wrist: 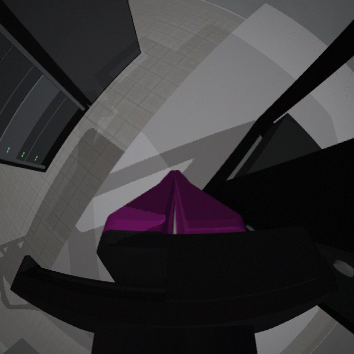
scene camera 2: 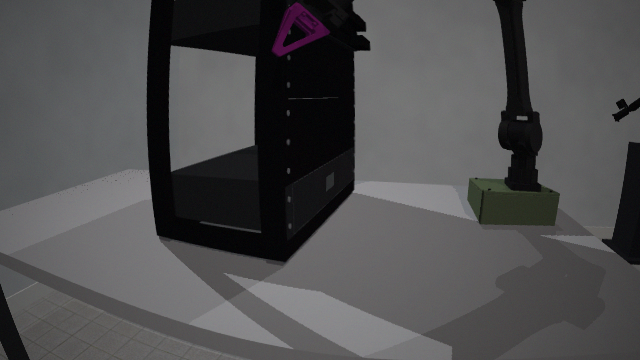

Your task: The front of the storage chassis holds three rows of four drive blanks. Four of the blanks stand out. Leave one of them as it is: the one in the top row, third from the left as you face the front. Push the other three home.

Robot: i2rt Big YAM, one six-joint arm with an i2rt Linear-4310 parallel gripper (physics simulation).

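Frame: origin at the arm's base, x right, y ahead, z up, level; metres.
Where they show: gripper, fingertip midpoint: (wrist: 174, 177) (scene camera 2: 275, 54); arm's base, origin of the base link: (scene camera 2: 521, 187).
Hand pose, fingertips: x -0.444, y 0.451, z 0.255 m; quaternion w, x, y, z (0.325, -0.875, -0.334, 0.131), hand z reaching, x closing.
Observation:
Each offset is from my fingertips to the centre of the thing. "pt": to the spot under its first point. Level surfaces: height alone.
My gripper (scene camera 2: 276, 53) (wrist: 174, 177) is shut and empty, its magenta fingers together. In the scene view it hangs high by the near front post of the black rack @(dx +0.295, dy +0.158, dz -0.032 m) (scene camera 2: 272, 150) (wrist: 305, 82); in the wrist view its tips are beside the dark rack side. A dark unit body (scene camera 2: 215, 20), perhaps the storage chassis, shows inside the rack at the top. Two dark pieces stand out past the rack's front at the upper right, a lower one @(pt dx +0.412, dy -0.027, dz +0.078 m) (scene camera 2: 361, 42) and an upper one @(pt dx +0.429, dy -0.019, dz +0.133 m) (scene camera 2: 359, 23); whether they are drive blanks I cannot tell. The blank rows and the top-row third blank cannot be made out.
A lower unit (scene camera 2: 317, 187) (wrist: 285, 145) sits at the rack's bottom. The arm's green base block (scene camera 2: 519, 207) stands on the table @(dz -0.329 m) (scene camera 2: 400, 260) (wrist: 200, 90) to the right. A dark stand (scene camera 2: 627, 200) is at the far right. A server cabinet (wrist: 30, 110) stands beyond the table edge.

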